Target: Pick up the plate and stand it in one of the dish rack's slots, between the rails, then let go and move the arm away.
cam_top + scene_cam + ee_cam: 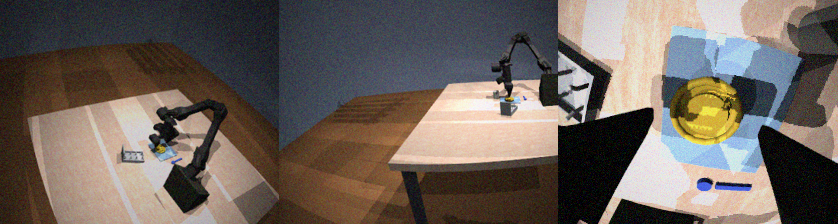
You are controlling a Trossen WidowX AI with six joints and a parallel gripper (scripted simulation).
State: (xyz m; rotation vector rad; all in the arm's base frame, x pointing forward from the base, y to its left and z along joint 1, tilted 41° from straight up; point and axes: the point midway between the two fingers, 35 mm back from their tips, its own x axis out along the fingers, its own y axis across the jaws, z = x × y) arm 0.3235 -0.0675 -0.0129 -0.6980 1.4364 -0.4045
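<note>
My gripper tip is now 10 mm past the yellow plate and 30 mm above it. The rest, counted from my gripper tip: blue mat 10 mm behind, 20 mm to the right, 40 mm below; then white cup 110 mm ahead, 80 mm to the right, 20 mm below; then blue spoon 120 mm behind, 60 mm to the right, 40 mm below.
</note>
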